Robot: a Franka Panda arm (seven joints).
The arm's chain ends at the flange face. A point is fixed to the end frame.
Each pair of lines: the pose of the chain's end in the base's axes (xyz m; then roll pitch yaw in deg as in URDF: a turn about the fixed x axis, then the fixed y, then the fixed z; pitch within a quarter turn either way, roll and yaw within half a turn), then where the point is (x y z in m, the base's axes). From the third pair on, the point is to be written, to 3 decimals.
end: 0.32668, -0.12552, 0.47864, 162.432, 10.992, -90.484
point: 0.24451 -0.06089 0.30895
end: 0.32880, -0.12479, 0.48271, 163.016, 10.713, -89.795
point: 0.24768 -0.06182 0.31189
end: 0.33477, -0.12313, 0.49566, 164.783, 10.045, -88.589
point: 0.258 -0.063 0.322
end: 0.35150, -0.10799, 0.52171, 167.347, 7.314, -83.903
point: 0.279 -0.062 0.342
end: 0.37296, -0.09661, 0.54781, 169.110, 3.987, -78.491
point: 0.304 -0.066 0.363
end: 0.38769, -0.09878, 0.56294, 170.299, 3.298, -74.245
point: 0.321 -0.075 0.377
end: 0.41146, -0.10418, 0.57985, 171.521, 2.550, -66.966
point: 0.347 -0.089 0.392
